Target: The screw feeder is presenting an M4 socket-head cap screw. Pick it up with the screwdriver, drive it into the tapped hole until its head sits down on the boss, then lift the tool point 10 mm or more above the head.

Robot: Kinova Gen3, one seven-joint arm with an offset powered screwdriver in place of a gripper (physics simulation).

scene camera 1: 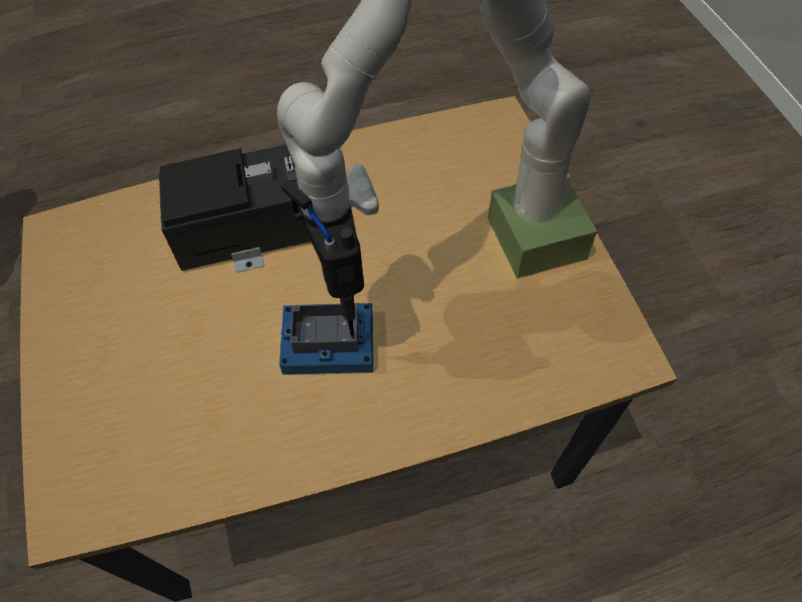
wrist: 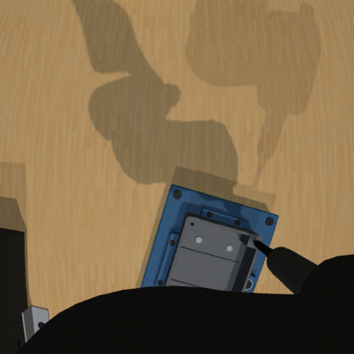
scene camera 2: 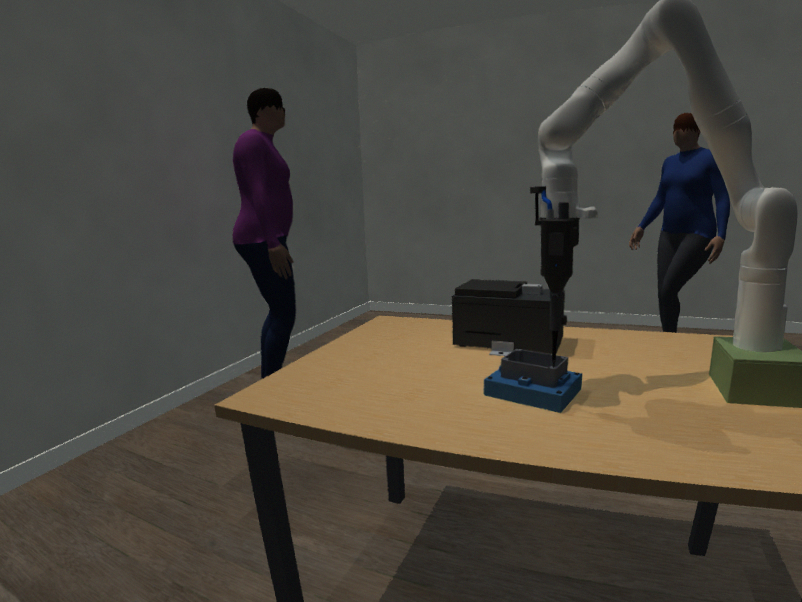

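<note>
The black screwdriver (scene camera 1: 353, 336) (scene camera 2: 554, 362) (wrist: 256, 242) points down at the grey open-topped housing (scene camera 1: 320, 329) (scene camera 2: 531, 370) (wrist: 205, 260). In the wrist view its tip meets one corner of the housing, where a corner boss lies. The tip hides the hole there, and contact or a small gap cannot be told. No screw can be made out at the tip, and whether one is held or seated under it cannot be told. The housing sits in a blue fixture (scene camera 1: 327, 366) (scene camera 2: 524, 392) (wrist: 161, 245). The black screw feeder (scene camera 1: 204, 187) (scene camera 2: 498, 317) stands behind it; no screw can be made out there.
A small metal bracket (scene camera 1: 248, 263) (scene camera 2: 502, 348) (wrist: 37, 322) is at the feeder's front. The arm's base stands on a green block (scene camera 1: 550, 249) (scene camera 2: 764, 382) at the right of the wooden table (scene camera 1: 161, 421) (scene camera 2: 388, 414). Two people stand beyond the table in scene camera 2.
</note>
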